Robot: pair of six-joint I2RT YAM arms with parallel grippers.
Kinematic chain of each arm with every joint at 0, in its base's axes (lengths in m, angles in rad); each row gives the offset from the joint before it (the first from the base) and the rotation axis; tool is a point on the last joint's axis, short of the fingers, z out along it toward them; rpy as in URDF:
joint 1: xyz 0 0 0.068 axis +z
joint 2: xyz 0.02 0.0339 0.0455 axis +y
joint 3: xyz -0.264 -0.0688 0 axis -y
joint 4: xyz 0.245 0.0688 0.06 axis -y
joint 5: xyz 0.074 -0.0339 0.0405 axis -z
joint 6: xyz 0.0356 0 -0.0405 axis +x
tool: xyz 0 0 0 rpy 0 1.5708 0
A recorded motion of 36 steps. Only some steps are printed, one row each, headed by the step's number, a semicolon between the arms.
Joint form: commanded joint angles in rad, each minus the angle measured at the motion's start. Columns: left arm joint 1, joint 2, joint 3, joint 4, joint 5, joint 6; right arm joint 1, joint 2, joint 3, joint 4, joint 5, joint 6.
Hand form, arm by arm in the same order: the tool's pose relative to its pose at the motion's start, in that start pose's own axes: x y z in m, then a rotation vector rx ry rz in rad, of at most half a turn. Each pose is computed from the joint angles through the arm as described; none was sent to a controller.
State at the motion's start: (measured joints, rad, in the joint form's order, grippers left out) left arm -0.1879 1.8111 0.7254 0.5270 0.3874 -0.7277; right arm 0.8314 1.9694 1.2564 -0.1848 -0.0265 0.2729
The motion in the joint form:
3: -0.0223 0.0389 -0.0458 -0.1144 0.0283 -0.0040; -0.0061 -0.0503 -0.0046 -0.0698 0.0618 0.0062
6: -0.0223 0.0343 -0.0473 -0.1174 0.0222 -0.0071; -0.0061 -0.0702 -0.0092 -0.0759 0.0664 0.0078
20: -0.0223 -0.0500 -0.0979 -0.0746 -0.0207 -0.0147; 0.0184 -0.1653 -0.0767 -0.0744 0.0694 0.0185
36: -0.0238 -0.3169 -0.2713 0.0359 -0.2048 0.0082; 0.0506 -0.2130 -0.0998 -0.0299 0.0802 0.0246
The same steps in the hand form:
3: 0.0337 0.0200 0.0031 -0.0915 0.1712 -0.0692; -0.0022 -0.0038 -0.0167 0.0696 0.0054 0.0109
6: 0.0335 0.0197 0.0023 -0.0964 0.1670 -0.0717; -0.0038 -0.0033 -0.0229 0.0716 -0.0048 0.0125
20: 0.0299 0.0103 -0.0133 -0.0814 0.0863 -0.0477; 0.0040 0.0049 -0.0464 0.0516 -0.0299 0.0043
36: 0.0309 -0.0070 -0.0646 -0.0882 -0.1780 0.0424; 0.0028 0.0179 -0.0596 0.0215 -0.0936 -0.0125

